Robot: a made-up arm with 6 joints. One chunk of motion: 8 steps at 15 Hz.
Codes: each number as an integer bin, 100 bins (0 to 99) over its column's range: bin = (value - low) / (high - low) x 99, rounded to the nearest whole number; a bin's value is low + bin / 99 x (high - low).
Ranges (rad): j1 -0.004..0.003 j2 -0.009..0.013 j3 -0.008..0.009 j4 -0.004..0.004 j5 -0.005..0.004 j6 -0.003..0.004
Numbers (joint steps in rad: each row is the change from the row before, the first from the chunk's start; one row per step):
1: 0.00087 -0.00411 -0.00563 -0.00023 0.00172 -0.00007
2: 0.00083 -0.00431 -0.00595 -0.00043 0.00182 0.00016
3: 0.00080 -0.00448 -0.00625 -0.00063 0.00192 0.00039
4: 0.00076 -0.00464 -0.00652 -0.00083 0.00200 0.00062
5: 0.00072 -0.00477 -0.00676 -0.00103 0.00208 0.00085
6: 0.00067 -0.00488 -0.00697 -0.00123 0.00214 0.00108
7: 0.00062 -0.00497 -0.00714 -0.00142 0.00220 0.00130
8: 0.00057 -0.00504 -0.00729 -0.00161 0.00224 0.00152
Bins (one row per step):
1: 69 22 14 47 74 41
2: 68 21 12 44 75 45
3: 68 20 10 42 76 48
4: 67 20 9 39 77 51
5: 67 19 7 37 78 54
6: 66 19 6 34 79 58
7: 65 18 5 32 79 61
8: 65 18 4 30 80 64

